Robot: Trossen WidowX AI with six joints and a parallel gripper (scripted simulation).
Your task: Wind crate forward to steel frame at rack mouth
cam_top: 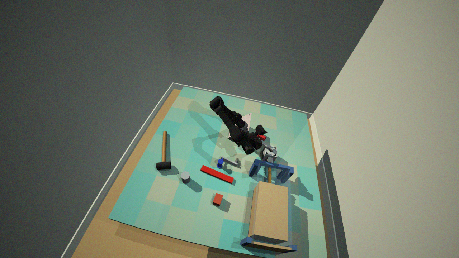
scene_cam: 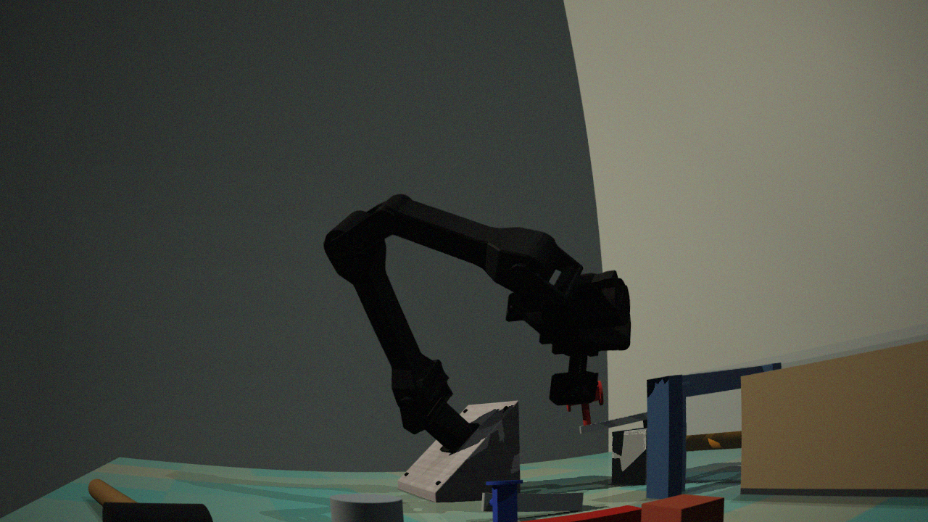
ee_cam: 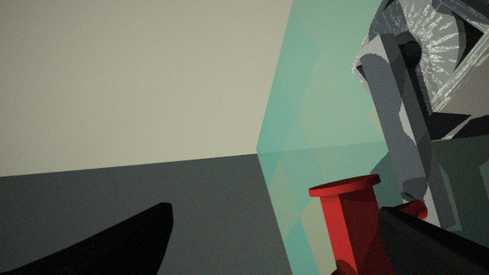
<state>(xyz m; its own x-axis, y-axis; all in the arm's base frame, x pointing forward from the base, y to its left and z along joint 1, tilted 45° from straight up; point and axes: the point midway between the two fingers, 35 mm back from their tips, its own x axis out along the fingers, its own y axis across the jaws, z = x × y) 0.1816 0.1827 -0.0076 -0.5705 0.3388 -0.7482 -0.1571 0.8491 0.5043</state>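
Now: the winch handle 100 mm below my gripper tip, 40 mm to the left of it and 20 mm behind it. The rest, counted from my gripper tip: red knob 70 mm below, 40 mm behind; blue steel frame 170 mm ahead, 100 mm to the left, 100 mm below; grey winch 180 mm below, 90 mm to the left.
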